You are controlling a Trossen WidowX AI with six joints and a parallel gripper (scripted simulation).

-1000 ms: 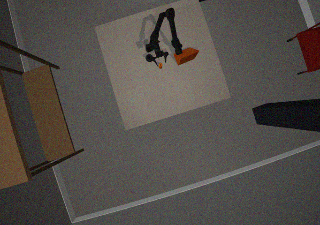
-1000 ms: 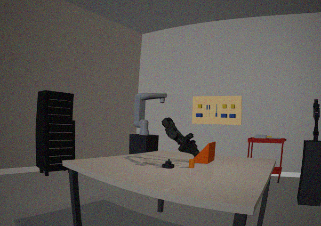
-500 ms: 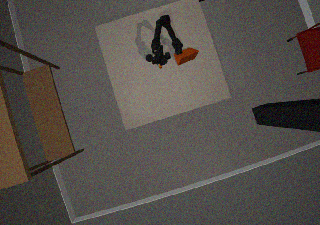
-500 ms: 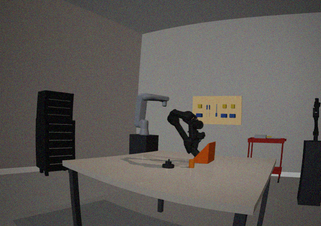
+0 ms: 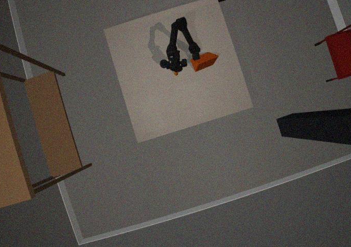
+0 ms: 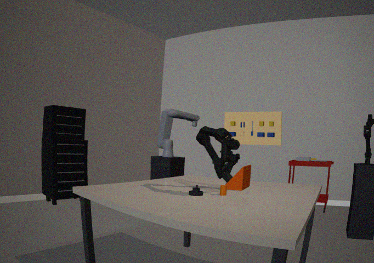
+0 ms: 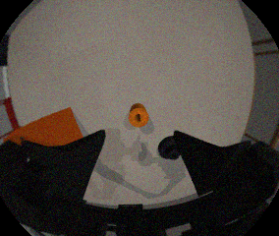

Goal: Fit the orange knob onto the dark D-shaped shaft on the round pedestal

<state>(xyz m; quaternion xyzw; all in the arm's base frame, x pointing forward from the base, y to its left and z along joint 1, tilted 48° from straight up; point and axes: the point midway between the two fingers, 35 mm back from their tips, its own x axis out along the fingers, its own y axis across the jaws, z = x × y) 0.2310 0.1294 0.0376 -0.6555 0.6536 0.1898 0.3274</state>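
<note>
Right now the orange knob is 100 mm below my gripper tip. Round my gripper tip: dark round pedestal 140 mm to the right, 90 mm below, 90 mm ahead.
</note>
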